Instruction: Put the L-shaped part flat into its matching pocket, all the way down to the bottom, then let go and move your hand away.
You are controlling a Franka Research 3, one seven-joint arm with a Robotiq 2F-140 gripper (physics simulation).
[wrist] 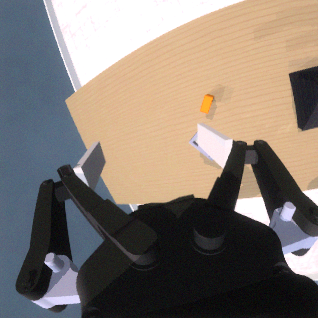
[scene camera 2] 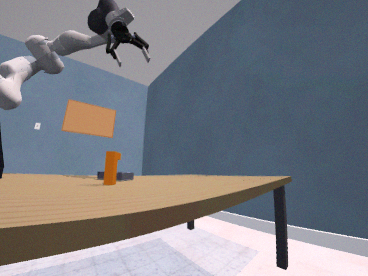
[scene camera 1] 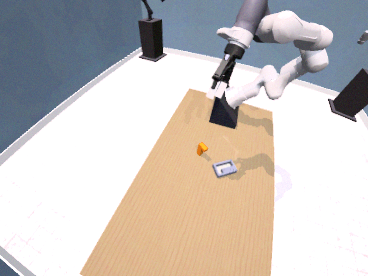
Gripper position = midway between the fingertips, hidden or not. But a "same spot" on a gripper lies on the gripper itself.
My gripper shows in the wrist view [150, 142], in scene camera 2 and in scene camera 1. The same spot on my gripper: [scene camera 2: 135, 39] is [scene camera 1: 228, 62].
